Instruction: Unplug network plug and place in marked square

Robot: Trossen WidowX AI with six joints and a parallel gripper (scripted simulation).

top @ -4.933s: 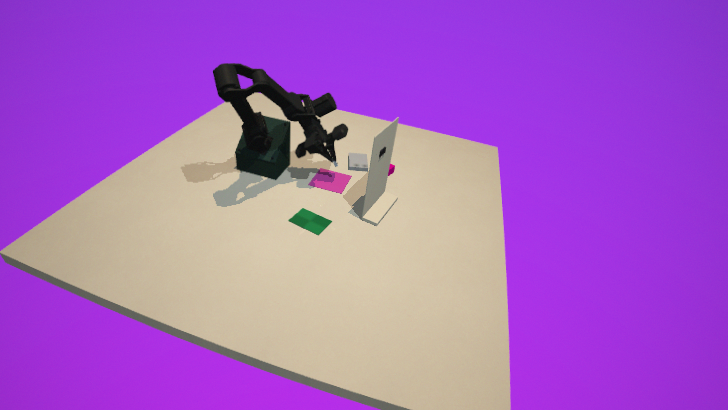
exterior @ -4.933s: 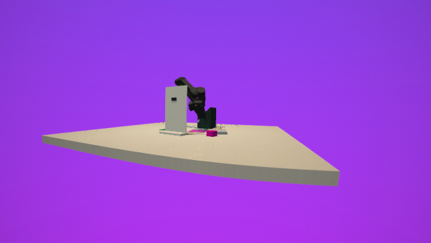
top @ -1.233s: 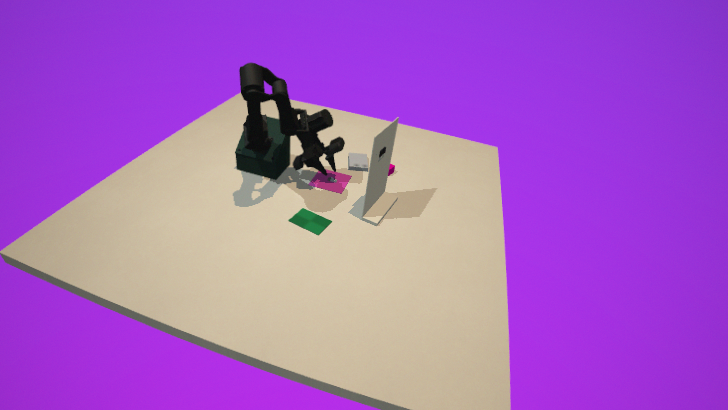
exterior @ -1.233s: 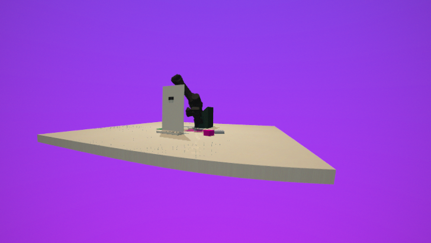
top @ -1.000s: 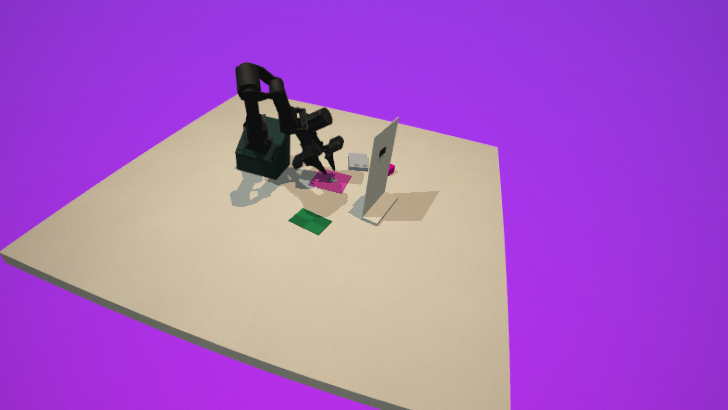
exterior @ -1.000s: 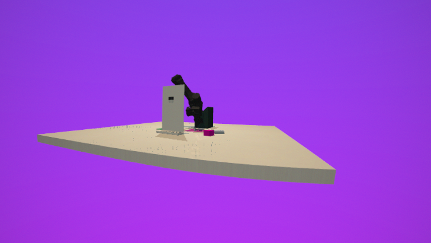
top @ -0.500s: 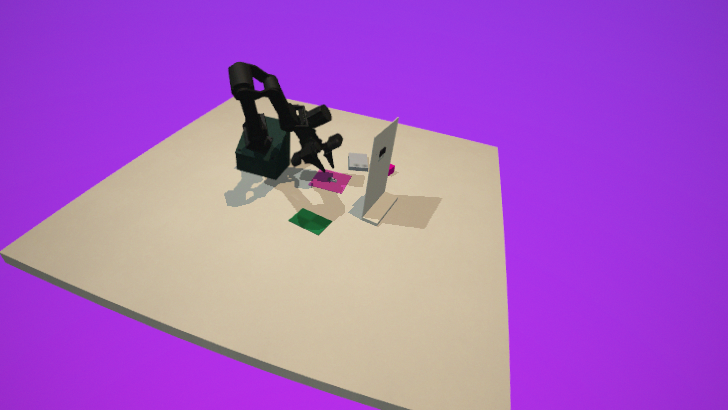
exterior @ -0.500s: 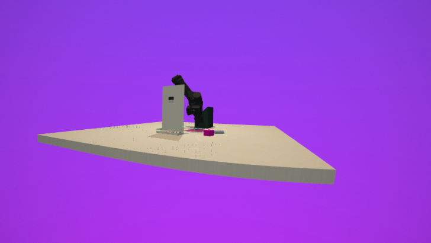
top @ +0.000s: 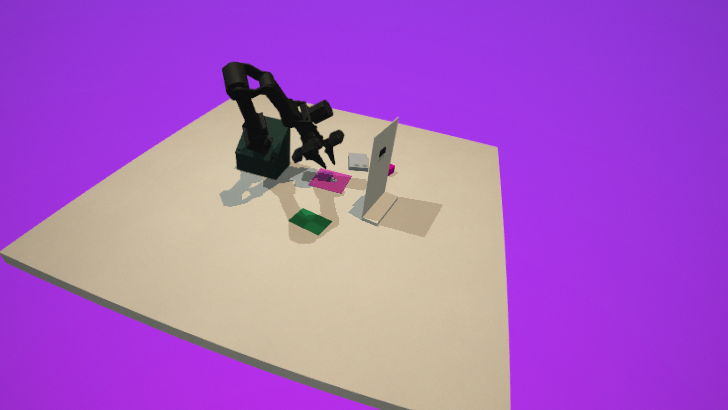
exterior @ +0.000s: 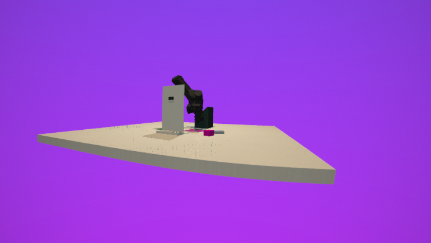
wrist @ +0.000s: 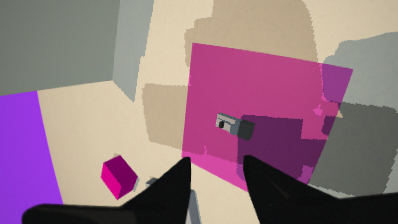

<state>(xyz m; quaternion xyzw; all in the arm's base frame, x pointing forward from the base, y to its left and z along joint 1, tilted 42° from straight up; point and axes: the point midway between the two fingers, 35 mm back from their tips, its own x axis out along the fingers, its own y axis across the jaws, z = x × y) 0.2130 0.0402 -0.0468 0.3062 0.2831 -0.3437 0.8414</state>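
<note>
My gripper tip is now 50 mm above the grey network plug and 10 mm short of it. From my gripper tip the other things lie so: magenta marked square (50 mm below, 10 mm ahead); then upright grey panel (200 mm ahead, 80 mm to the right, 80 mm above).
</note>
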